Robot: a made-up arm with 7 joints.
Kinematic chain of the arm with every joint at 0, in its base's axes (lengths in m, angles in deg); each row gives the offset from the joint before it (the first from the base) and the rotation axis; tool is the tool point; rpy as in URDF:
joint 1: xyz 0.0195 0.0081 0.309 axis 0 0.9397 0.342
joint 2: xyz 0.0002 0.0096 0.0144 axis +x
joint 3: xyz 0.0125 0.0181 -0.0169 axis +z
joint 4: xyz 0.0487 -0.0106 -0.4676 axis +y
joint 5: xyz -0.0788 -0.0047 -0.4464 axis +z
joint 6: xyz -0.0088 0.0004 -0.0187 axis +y
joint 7: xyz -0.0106 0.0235 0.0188 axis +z
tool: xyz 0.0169 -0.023 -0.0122 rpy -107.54 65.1 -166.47
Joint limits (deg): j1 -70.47..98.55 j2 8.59..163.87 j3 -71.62..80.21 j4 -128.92..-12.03 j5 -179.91..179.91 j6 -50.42..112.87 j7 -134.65..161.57
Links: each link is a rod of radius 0.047 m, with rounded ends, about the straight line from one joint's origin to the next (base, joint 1, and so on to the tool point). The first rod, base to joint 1, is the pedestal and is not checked.
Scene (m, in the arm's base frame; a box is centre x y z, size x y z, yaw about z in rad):
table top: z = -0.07
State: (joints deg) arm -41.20 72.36 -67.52 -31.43 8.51 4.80 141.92
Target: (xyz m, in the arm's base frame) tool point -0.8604 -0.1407 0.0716
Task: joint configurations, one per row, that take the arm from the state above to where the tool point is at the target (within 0.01 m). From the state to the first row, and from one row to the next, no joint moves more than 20 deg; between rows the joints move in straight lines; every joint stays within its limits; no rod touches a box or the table.
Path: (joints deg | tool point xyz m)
1: -22.47 78.09 -66.26 -30.99 8.67 16.84 144.73 | 0.3631 0.8646 0.0759
2: -3.75 83.82 -65.00 -30.55 8.82 28.88 147.53 | 0.1774 0.9214 0.0931
3: 14.98 89.54 -63.74 -30.11 8.98 40.92 150.34 | 0.0275 0.9483 0.1649
4: 33.71 95.27 -62.48 -29.67 9.14 52.96 153.15 | -0.0682 0.9538 0.2677
5: 52.43 101.00 -61.22 -29.22 9.30 65.00 155.96 | -0.1052 0.9478 0.3736
6: 71.16 106.73 -59.95 -28.78 9.45 77.05 158.76 | -0.0924 0.9395 0.4574
7: 89.89 112.46 -58.69 -28.34 9.61 89.09 161.57 | -0.0491 0.9358 0.5013
8: 89.34 93.86 -61.28 -30.88 9.98 72.31 157.64 | -0.3553 0.8610 0.4692
9: 88.79 75.26 -63.86 -33.42 10.35 55.53 153.71 | -0.6175 0.6939 0.3991
10: 88.25 56.66 -66.45 -35.96 10.72 38.75 149.78 | -0.8034 0.4517 0.2999
11: 87.70 38.07 -69.03 -38.50 11.09 21.96 145.85 | -0.8885 0.1621 0.1852
12: 87.15 19.47 -71.62 -41.05 11.46 5.18 141.92 | -0.8604 -0.1407 0.0715

